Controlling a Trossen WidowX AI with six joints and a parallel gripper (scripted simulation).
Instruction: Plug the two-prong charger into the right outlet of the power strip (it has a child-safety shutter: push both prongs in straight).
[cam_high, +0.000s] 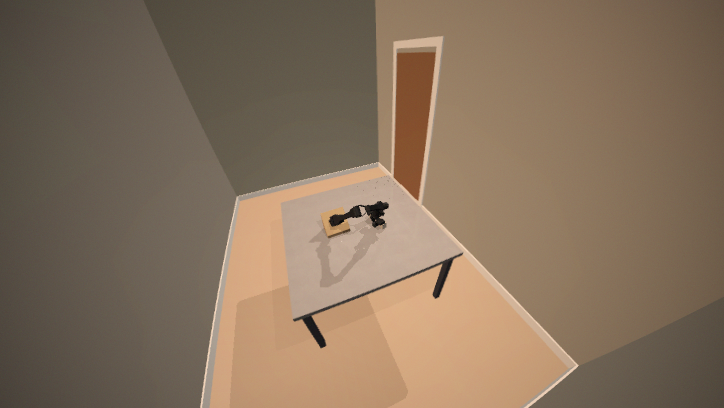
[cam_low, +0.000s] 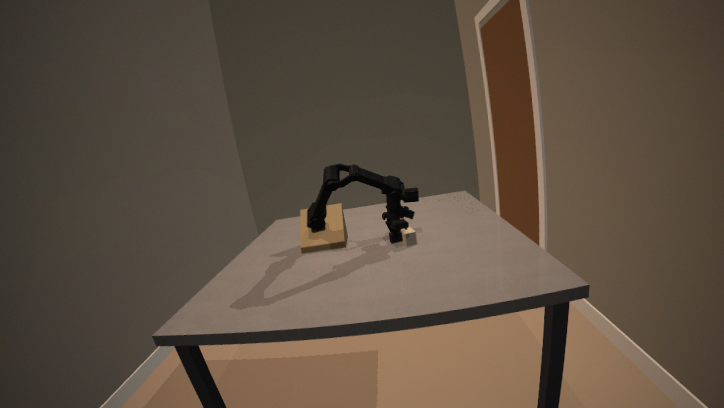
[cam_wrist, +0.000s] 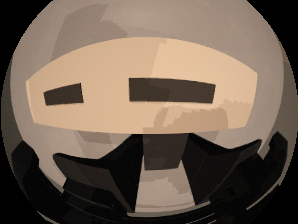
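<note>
The charger lies 20 mm ahead of my gripper tip and 10 mm above it.
</note>
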